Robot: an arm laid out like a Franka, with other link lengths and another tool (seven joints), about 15 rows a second.
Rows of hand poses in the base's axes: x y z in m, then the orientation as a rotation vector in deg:
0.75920 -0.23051 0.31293 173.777 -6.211 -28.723
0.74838 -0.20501 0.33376 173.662 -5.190 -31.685
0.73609 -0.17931 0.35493 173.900 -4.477 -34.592
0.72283 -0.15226 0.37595 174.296 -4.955 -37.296
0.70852 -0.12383 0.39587 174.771 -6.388 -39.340
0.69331 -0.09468 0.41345 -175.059 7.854 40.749
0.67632 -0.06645 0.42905 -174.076 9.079 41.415
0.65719 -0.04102 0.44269 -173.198 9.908 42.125
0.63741 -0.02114 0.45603 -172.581 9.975 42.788
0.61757 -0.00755 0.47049 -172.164 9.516 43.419
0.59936 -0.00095 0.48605 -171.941 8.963 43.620
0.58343 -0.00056 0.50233 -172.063 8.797 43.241
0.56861 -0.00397 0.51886 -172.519 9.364 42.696
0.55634 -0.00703 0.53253 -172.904 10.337 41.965
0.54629 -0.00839 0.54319 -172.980 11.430 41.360
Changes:
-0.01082 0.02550 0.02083 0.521 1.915 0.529
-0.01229 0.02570 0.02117 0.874 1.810 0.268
-0.01326 0.02705 0.02102 0.905 1.623 -0.517
-0.01431 0.02843 0.01992 0.766 1.174 -1.102
-0.01521 0.02915 0.01758 0.636 0.799 -1.092
-0.01699 0.02823 0.01560 0.567 0.525 -0.958
-0.01913 0.02543 0.01364 0.526 0.544 -0.690
-0.01978 0.01988 0.01334 0.439 0.484 -0.161
-0.01984 0.01359 0.01446 0.363 0.438 0.213
-0.01821 0.00660 0.01556 0.284 0.143 0.293
-0.01593 0.00039 0.01628 -0.004 -0.257 0.107
-0.01482 -0.00341 0.01653 -0.436 -0.387 -0.265
-0.01227 -0.00306 0.01367 -0.422 -0.491 -0.541
-0.01005 -0.00136 0.01066 -0.188 -0.378 -0.685

